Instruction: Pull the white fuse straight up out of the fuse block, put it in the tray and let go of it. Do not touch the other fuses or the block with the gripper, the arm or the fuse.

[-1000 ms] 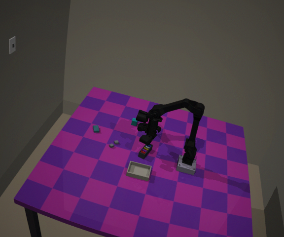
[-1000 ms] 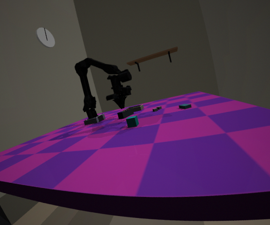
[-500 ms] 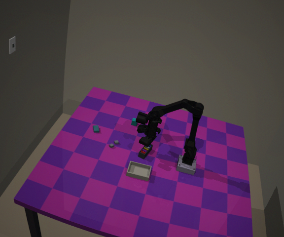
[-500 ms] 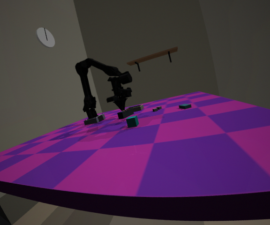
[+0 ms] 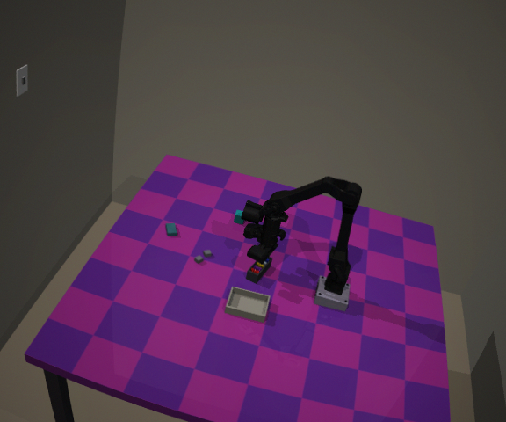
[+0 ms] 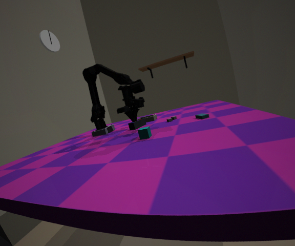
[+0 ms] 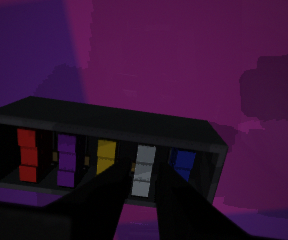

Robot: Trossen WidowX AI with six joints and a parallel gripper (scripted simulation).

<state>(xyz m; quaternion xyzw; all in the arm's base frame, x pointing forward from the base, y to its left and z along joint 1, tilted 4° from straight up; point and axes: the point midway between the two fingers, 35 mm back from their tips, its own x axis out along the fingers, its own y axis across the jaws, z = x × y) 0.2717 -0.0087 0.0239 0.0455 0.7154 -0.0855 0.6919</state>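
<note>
The white fuse is 10 mm below my gripper tip. Also, from my gripper tip: flat teal block: 370 mm ahead, 40 mm to the right, 30 mm below; teal cube: 240 mm to the right, 160 mm ahead, 20 mm below; grey tray: 210 mm to the left, 30 mm below, 10 mm behind.
</note>
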